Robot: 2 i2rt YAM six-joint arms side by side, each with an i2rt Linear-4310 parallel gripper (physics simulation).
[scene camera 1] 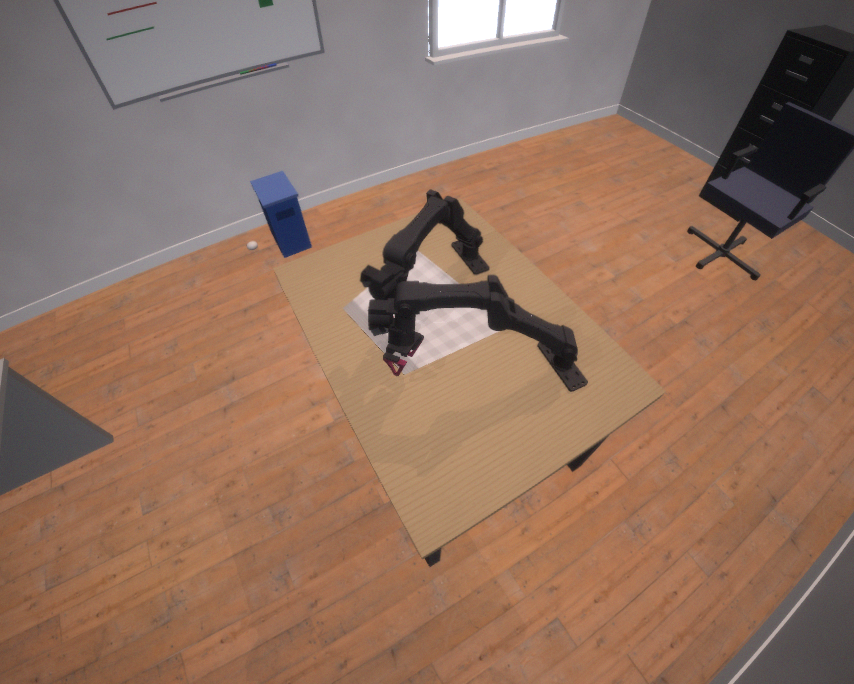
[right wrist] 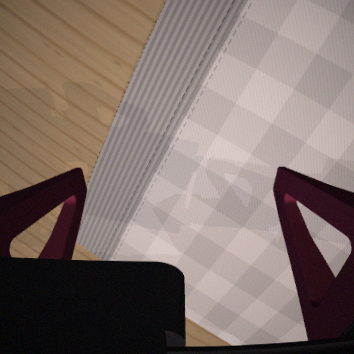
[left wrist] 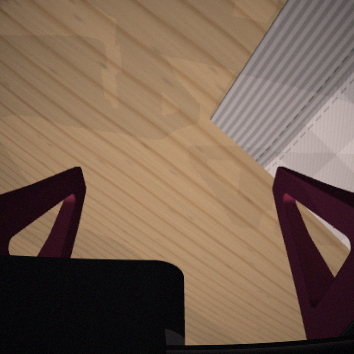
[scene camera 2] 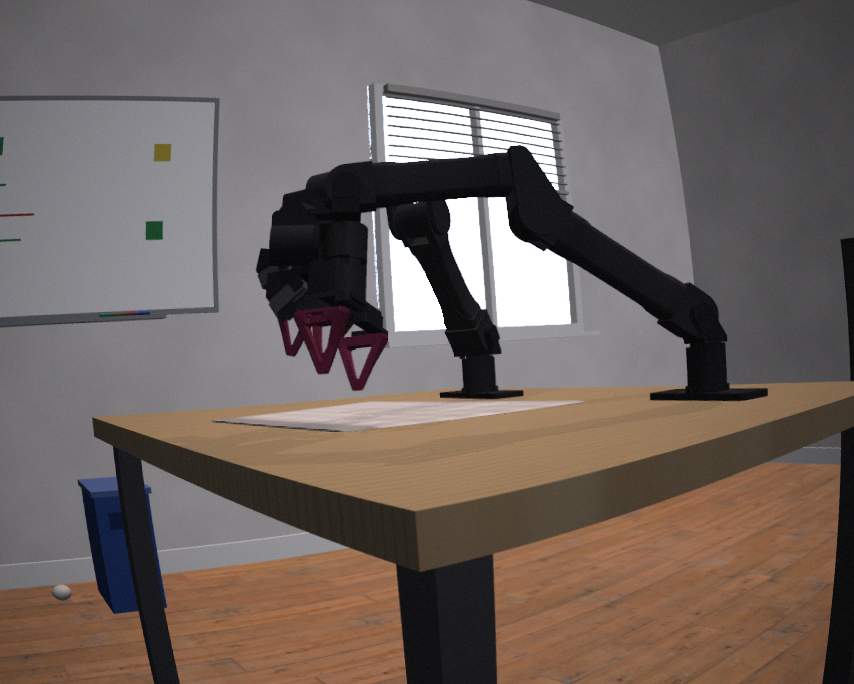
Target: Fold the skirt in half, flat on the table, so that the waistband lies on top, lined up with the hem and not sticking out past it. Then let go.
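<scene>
The checked skirt (scene camera 1: 463, 327) (scene camera 2: 427, 411) (left wrist: 340, 130) (right wrist: 280, 100) lies flat and spread out. Its ribbed grey waistband (scene camera 1: 357, 314) (left wrist: 260, 95) (right wrist: 145, 105) runs along the skirt's left edge in scene camera 1. My left gripper (scene camera 2: 340, 380) (left wrist: 178, 177) is open and empty above the table, beside the skirt's waistband corner nearest the front in scene camera 1. My right gripper (right wrist: 179, 177) is open and empty above the waistband and the checked cloth next to it. In scene camera 1 its fingers are hidden; in scene camera 2 they are partly hidden behind the left gripper.
Both arms reach over the skirt on the wooden table (scene camera 1: 498, 441) (scene camera 2: 534, 463), their wrists close together. The arm bases stand along the table's right side in scene camera 1. A blue bin (scene camera 1: 285, 220) (scene camera 2: 117, 548) and an office chair (scene camera 1: 759, 199) stand on the floor.
</scene>
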